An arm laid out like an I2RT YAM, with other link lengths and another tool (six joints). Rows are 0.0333 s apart.
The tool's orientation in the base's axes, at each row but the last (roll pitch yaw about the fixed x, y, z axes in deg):
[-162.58, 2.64, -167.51]
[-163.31, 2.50, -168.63]
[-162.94, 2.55, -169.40]
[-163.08, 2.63, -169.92]
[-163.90, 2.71, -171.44]
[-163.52, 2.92, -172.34]
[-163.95, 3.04, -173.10]
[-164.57, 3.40, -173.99]
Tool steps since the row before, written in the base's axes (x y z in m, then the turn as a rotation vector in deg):
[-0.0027, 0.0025, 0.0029, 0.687, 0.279, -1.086]
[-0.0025, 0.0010, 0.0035, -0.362, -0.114, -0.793]
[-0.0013, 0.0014, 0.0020, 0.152, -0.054, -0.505]
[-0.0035, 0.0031, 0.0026, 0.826, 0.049, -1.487]
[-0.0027, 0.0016, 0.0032, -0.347, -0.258, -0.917]
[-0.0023, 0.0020, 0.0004, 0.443, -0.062, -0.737]
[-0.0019, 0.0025, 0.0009, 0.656, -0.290, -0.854]
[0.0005, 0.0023, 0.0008, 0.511, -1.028, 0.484]
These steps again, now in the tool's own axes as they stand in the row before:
[0.0020, 0.0020, -0.0038, -0.680, 0.453, 1.030]
[0.0021, 0.0004, -0.0039, 0.412, 0.184, 0.755]
[0.0009, 0.0009, -0.0024, -0.117, 0.072, 0.512]
[0.0028, 0.0027, -0.0037, -0.753, 0.351, 1.485]
[0.0023, 0.0010, -0.0037, 0.424, 0.054, 0.919]
[0.0020, 0.0021, -0.0011, -0.393, 0.099, 0.761]
[0.0015, 0.0023, -0.0017, -0.570, -0.108, 0.952]
[-0.0008, 0.0020, -0.0013, -0.429, -1.159, -0.157]

